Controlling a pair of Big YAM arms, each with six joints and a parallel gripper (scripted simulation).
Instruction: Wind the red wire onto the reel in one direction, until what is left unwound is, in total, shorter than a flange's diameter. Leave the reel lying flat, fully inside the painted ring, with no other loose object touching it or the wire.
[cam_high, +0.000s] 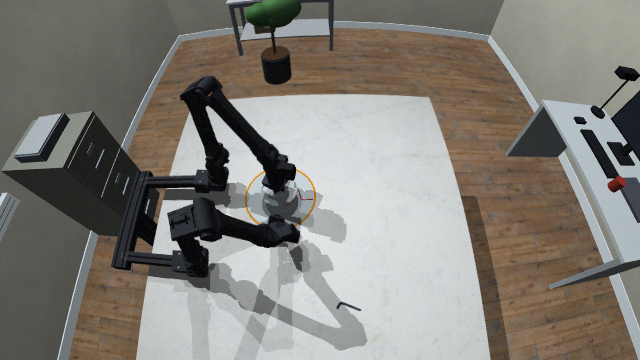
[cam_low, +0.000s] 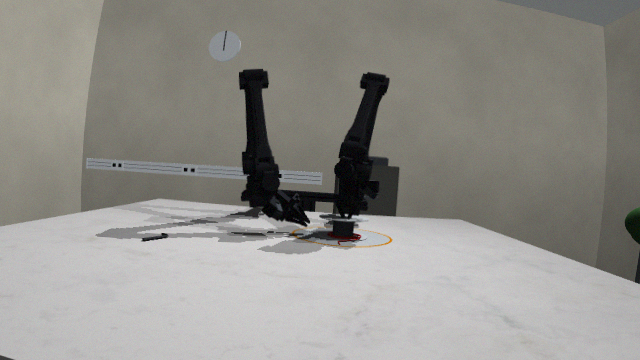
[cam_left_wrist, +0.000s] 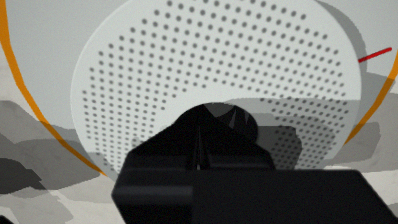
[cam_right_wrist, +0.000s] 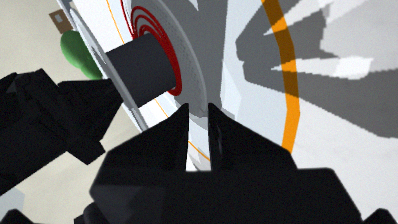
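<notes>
Right now the reel is 10 mm ahead of my left hand, 10 mm to the right of it and 20 mm below it. Also, from my left hand: black hex key 340 mm ahead, 500 mm to the right, 50 mm below; then orange painted ring 10 mm to the right, 50 mm below.
</notes>
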